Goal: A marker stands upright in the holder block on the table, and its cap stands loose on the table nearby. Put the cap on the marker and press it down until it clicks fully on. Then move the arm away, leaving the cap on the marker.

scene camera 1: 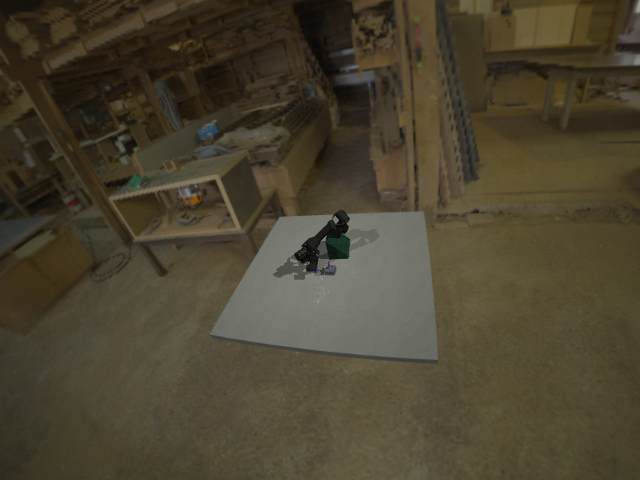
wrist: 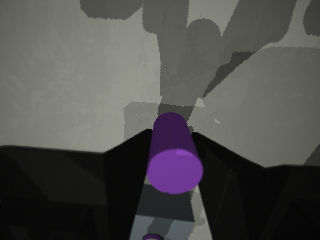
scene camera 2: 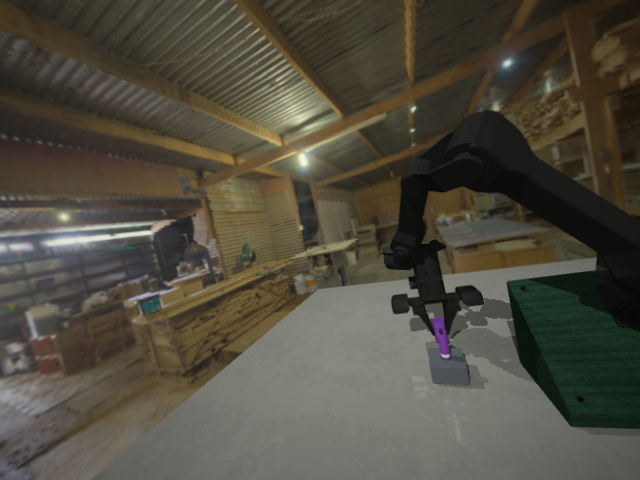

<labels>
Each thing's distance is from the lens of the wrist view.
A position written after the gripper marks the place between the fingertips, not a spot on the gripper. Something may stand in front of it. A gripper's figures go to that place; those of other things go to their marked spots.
gripper (wrist: 171, 136): 11 cm
purple marker cap (wrist: 174, 166): 8 cm
grey holder block (wrist: 153, 202): 16 cm
The marked spots on the grey holder block and the purple marker cap are 8 cm apart.
</labels>
